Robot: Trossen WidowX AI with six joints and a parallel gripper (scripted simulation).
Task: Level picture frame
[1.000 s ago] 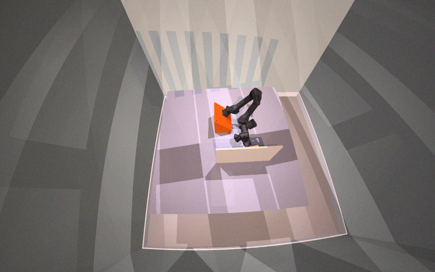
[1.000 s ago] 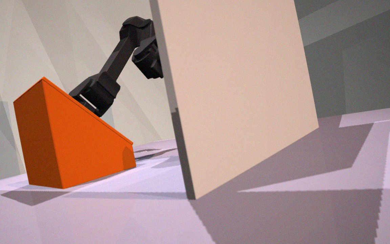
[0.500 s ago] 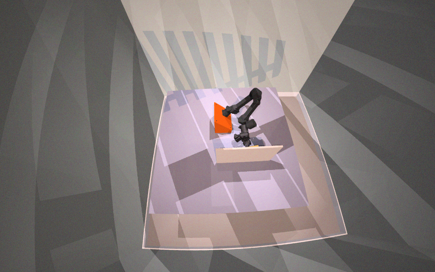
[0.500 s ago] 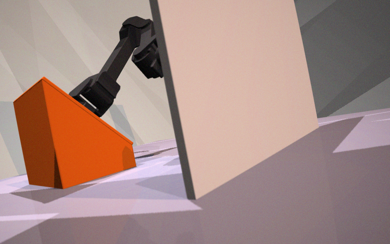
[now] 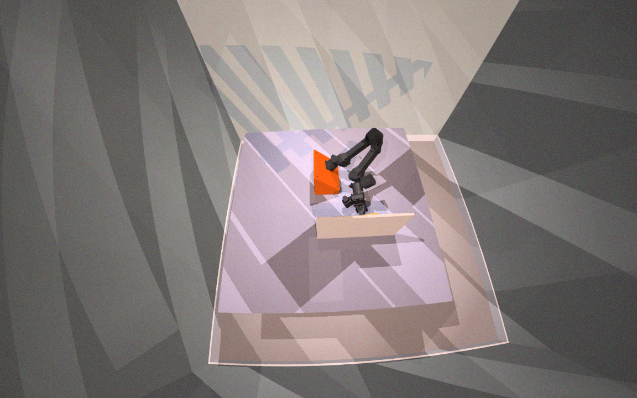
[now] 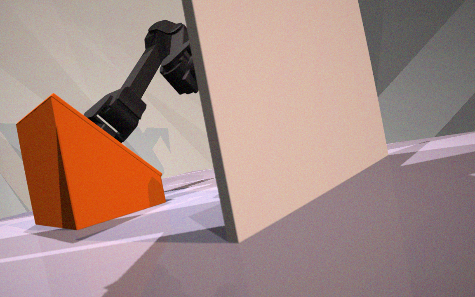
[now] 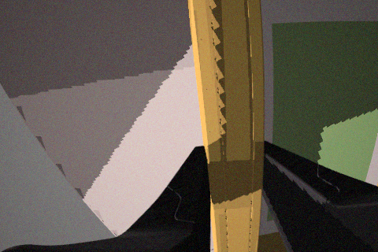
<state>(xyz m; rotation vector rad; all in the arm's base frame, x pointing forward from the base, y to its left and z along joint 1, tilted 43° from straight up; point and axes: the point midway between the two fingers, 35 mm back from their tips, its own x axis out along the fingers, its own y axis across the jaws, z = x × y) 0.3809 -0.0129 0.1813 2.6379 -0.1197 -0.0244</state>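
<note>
Right now my gripper tip is 2 cm to the right of the picture frame and 5 cm above it. Also, from my gripper tip: pale wall board: 1 cm ahead, 7 cm below.
</note>
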